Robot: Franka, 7 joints.
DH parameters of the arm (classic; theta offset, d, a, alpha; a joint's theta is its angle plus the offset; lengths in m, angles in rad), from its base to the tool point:
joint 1: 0 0.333 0 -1.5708
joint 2: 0 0 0 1.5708
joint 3: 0 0.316 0.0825 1.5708
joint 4: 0 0 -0.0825 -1.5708
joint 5: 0 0.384 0 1.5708
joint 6: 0 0 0.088 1.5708
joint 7: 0 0.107 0 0
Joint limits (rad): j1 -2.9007..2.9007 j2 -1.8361..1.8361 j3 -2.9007..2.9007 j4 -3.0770..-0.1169 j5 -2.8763..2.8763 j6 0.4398..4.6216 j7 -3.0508..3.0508
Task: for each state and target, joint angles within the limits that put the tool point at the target. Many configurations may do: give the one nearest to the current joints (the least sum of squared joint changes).
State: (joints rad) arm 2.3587 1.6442 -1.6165 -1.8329 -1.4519 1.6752 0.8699
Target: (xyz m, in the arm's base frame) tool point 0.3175 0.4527 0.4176
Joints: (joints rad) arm 2.2658 1.6419 -1.5642 -2.0812 -1.3928 1.6496 0.8699
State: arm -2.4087 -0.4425 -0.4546 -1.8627 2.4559 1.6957 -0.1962
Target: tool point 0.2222 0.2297 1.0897
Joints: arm -2.5944 -0.9255 -0.3038 -1.0311 2.5598 1.7647 -0.1962
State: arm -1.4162 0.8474 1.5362 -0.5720 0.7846 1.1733 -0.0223
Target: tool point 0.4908 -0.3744 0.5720
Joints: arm -1.4060 1.0667 1.3559 -0.9684 0.6363 0.8773 -0.0223
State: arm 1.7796 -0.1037 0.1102 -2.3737 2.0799 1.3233 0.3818
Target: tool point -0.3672 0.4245 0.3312
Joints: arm 1.9158 0.2904 0.1973 -2.2341 2.1287 1.4425 0.3818
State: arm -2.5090 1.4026 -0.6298 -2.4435 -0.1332 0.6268 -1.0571
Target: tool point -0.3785 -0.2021 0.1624
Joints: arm -2.1426 0.9387 -0.4874 -1.7587 -0.1231 0.6206 -1.0571
